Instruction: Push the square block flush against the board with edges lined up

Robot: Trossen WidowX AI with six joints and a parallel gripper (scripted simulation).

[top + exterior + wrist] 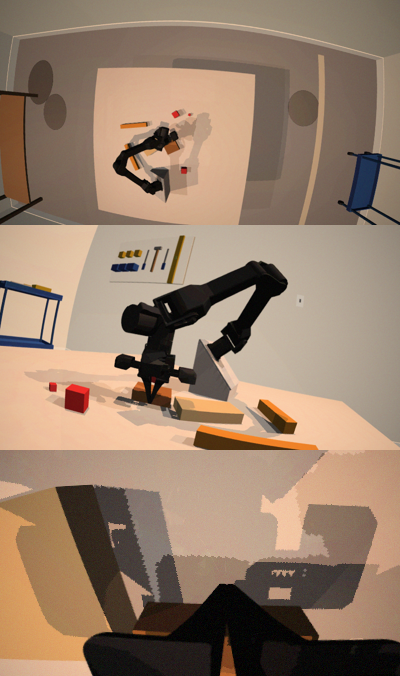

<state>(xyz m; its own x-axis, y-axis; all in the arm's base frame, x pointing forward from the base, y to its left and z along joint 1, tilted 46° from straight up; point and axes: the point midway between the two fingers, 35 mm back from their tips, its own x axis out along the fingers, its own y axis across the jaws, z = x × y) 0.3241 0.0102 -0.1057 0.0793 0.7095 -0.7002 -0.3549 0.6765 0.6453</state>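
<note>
The square block is 6 cm behind my gripper tip, 2 cm to the right of it and 1 cm above it. Also, from my gripper tip: tiny red cube: 16 cm ahead, 18 cm to the right.
</note>
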